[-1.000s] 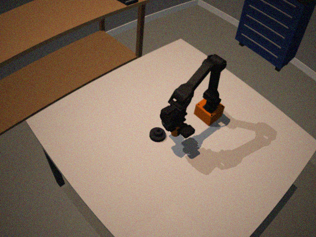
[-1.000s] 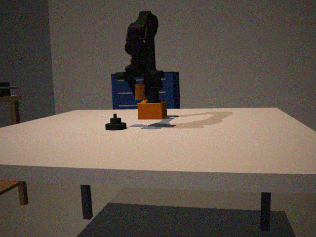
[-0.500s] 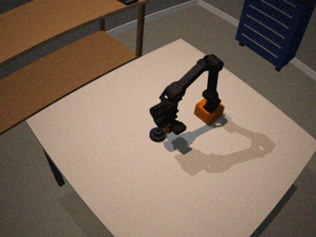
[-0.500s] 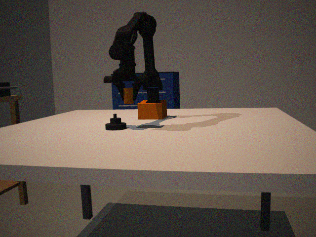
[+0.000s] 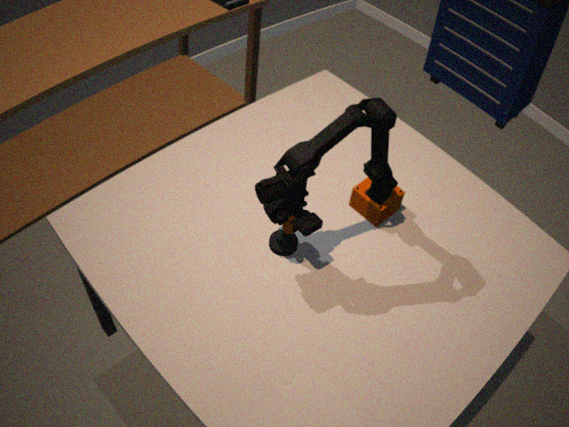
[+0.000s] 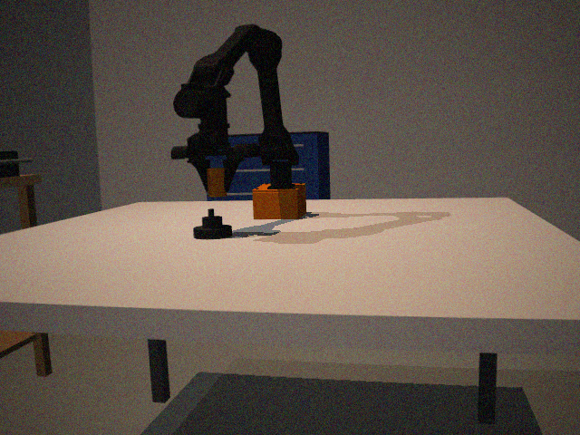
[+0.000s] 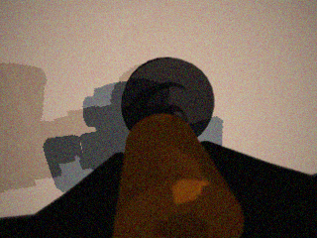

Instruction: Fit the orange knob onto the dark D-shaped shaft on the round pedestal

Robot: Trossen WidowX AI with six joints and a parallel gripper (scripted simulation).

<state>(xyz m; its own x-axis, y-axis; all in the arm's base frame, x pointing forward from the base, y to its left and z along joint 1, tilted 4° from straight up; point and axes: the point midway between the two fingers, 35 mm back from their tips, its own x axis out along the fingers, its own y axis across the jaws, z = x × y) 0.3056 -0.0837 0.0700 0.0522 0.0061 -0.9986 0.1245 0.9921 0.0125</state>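
The dark round pedestal lies 2 cm to the right of my gripper tip and 7 cm below it. The rest, counted from my gripper tip: orange knob (2 cm above).
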